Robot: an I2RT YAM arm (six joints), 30 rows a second.
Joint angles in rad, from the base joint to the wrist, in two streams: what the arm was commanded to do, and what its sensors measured. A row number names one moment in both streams.
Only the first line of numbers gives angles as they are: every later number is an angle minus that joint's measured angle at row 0.
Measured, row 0: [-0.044 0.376 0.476 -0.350 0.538 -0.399]
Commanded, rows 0 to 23: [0.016 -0.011 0.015 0.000 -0.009 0.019]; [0.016 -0.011 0.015 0.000 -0.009 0.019]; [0.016 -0.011 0.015 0.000 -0.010 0.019]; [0.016 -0.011 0.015 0.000 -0.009 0.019]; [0.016 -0.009 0.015 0.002 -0.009 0.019]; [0.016 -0.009 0.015 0.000 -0.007 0.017]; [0.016 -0.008 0.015 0.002 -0.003 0.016]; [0.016 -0.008 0.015 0.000 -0.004 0.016]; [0.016 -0.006 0.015 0.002 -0.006 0.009]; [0.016 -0.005 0.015 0.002 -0.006 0.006]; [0.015 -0.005 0.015 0.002 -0.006 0.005]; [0.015 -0.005 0.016 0.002 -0.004 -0.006]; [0.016 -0.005 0.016 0.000 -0.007 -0.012]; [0.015 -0.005 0.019 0.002 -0.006 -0.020]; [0.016 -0.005 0.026 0.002 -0.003 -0.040]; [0.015 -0.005 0.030 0.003 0.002 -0.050]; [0.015 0.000 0.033 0.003 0.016 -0.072]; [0.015 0.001 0.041 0.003 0.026 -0.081]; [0.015 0.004 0.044 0.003 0.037 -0.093]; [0.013 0.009 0.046 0.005 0.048 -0.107]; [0.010 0.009 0.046 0.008 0.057 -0.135]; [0.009 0.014 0.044 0.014 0.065 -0.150]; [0.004 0.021 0.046 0.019 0.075 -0.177]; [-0.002 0.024 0.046 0.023 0.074 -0.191]
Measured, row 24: [0.005 0.008 0.011 0.001 0.029 -0.110]
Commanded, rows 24 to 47: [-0.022 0.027 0.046 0.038 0.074 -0.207]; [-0.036 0.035 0.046 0.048 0.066 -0.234]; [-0.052 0.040 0.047 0.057 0.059 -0.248]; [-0.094 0.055 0.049 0.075 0.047 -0.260]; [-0.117 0.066 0.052 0.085 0.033 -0.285]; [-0.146 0.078 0.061 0.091 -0.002 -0.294]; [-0.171 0.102 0.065 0.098 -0.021 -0.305]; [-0.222 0.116 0.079 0.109 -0.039 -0.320]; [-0.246 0.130 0.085 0.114 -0.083 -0.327]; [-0.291 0.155 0.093 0.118 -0.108 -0.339]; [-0.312 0.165 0.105 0.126 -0.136 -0.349]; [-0.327 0.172 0.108 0.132 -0.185 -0.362]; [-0.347 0.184 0.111 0.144 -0.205 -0.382]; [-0.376 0.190 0.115 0.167 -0.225 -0.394]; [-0.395 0.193 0.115 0.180 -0.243 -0.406]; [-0.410 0.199 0.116 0.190 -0.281 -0.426]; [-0.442 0.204 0.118 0.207 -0.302 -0.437]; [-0.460 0.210 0.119 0.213 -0.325 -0.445]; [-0.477 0.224 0.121 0.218 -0.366 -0.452]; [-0.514 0.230 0.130 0.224 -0.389 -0.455]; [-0.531 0.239 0.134 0.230 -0.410 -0.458]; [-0.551 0.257 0.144 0.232 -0.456 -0.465]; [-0.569 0.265 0.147 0.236 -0.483 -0.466]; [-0.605 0.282 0.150 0.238 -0.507 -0.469]
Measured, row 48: [-0.547 0.256 0.105 0.175 -0.378 -0.431]
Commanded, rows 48 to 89: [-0.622 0.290 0.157 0.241 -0.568 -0.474]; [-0.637 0.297 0.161 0.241 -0.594 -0.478]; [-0.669 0.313 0.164 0.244 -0.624 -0.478]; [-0.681 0.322 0.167 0.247 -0.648 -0.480]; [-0.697 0.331 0.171 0.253 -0.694 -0.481]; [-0.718 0.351 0.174 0.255 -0.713 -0.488]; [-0.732 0.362 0.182 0.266 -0.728 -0.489]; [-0.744 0.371 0.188 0.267 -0.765 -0.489]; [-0.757 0.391 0.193 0.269 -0.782 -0.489]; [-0.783 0.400 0.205 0.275 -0.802 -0.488]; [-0.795 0.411 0.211 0.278 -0.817 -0.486]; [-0.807 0.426 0.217 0.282 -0.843 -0.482]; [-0.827 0.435 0.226 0.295 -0.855 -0.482]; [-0.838 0.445 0.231 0.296 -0.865 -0.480]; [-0.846 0.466 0.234 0.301 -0.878 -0.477]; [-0.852 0.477 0.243 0.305 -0.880 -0.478]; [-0.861 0.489 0.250 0.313 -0.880 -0.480]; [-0.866 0.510 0.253 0.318 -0.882 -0.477]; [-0.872 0.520 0.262 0.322 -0.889 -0.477]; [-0.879 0.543 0.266 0.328 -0.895 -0.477]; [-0.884 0.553 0.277 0.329 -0.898 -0.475]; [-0.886 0.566 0.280 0.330 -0.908 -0.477]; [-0.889 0.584 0.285 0.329 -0.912 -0.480]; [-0.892 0.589 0.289 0.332 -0.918 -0.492]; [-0.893 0.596 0.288 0.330 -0.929 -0.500]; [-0.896 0.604 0.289 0.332 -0.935 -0.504]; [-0.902 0.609 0.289 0.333 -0.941 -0.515]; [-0.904 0.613 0.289 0.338 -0.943 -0.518]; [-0.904 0.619 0.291 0.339 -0.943 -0.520]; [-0.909 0.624 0.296 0.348 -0.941 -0.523]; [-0.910 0.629 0.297 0.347 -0.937 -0.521]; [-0.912 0.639 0.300 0.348 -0.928 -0.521]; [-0.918 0.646 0.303 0.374 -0.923 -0.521]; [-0.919 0.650 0.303 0.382 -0.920 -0.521]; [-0.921 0.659 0.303 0.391 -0.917 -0.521]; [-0.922 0.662 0.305 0.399 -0.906 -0.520]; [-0.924 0.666 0.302 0.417 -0.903 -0.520]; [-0.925 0.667 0.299 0.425 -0.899 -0.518]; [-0.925 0.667 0.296 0.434 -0.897 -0.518]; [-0.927 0.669 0.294 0.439 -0.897 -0.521]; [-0.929 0.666 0.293 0.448 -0.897 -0.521]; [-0.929 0.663 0.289 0.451 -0.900 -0.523]
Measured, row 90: [-0.916 0.667 0.263 0.383 -0.899 -0.518]
